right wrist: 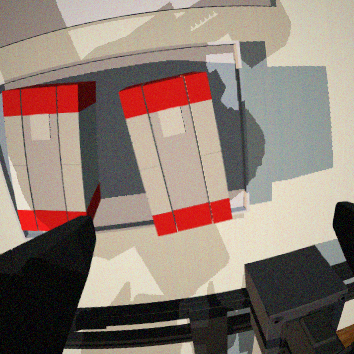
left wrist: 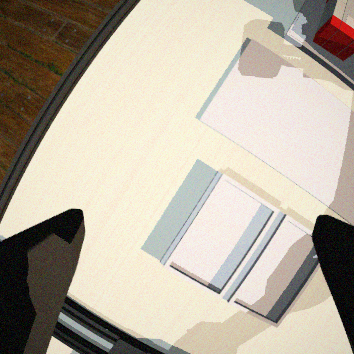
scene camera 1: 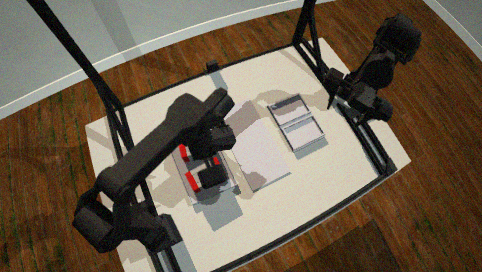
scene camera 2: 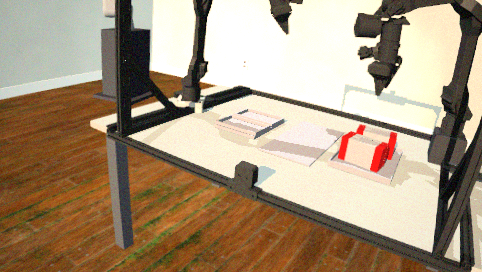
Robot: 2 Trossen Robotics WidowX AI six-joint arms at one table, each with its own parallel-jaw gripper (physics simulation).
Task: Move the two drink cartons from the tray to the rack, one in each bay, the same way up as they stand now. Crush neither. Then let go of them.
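Pixels of known places: left gripper, fingertip midpoint: [left wrist: 203, 225] [scene camera 1: 341, 117] [scene camera 2: 286, 33]; right gripper, fingertip midpoint: [right wrist: 218, 222] [scene camera 1: 206, 162] [scene camera 2: 381, 91]; left arm's base, link origin: [scene camera 1: 344, 93] [scene camera 2: 190, 99]; right arm's base, link origin: [right wrist: 305, 329] [scene camera 1: 156, 234] [scene camera 2: 450, 133].
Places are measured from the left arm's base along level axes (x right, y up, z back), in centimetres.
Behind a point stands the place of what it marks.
Two white cartons with red end bands sit in the tray [scene camera 2: 359, 173] {x 44.9, y -2.9, z -51.7 cm} [right wrist: 238, 55] {x 19.1, y -2.0, z -58.4 cm}. One carton [scene camera 2: 361, 150] {x 39.9, y 1.6, z -52.8 cm} [right wrist: 42, 155] {x 36.7, y 3.8, z -54.0 cm} is at the left in the right wrist view; the other carton [scene camera 2: 376, 134] {x 31.5, y 3.8, z -59.8 cm} [right wrist: 175, 155] {x 28.9, y 3.8, z -60.7 cm} is angled beside it, with a gap between. The arm partly hides both in scene camera 1. The rack [scene camera 1: 297, 122] {x 11.7, y -1.8, z -24.0 cm} [scene camera 2: 236, 130] {x 22.1, y -2.5, z -18.3 cm} [left wrist: 192, 218] {x 3.6, y -2.6, z -28.6 cm} has two empty bays. My right gripper [scene camera 2: 380, 91] {x 27.7, y 15.9, z -60.1 cm} [right wrist: 218, 222] {x 27.7, y 15.9, z -60.1 cm} is open and empty above the tray, apart from both cartons. My left gripper [scene camera 1: 330, 104] [scene camera 2: 286, 31] {x 2.5, y 27.7, z -32.6 cm} [left wrist: 203, 225] {x 2.5, y 27.7, z -32.6 cm} is open and empty, high near the rack.
A flat pale panel [scene camera 1: 265, 155] [scene camera 2: 300, 142] [left wrist: 285, 120] lies between the tray and the rack. Dark rails and posts edge the table. A small dark block [scene camera 1: 212, 65] {x 54.0, y 1.3, z -22.2 cm} [scene camera 2: 246, 173] {x 56.2, y 0.5, z -21.3 cm} is mounted on one long edge. A dark block [right wrist: 295, 282] {x 27.7, y 2.2, z -81.5 cm} stands near the tray in the right wrist view.
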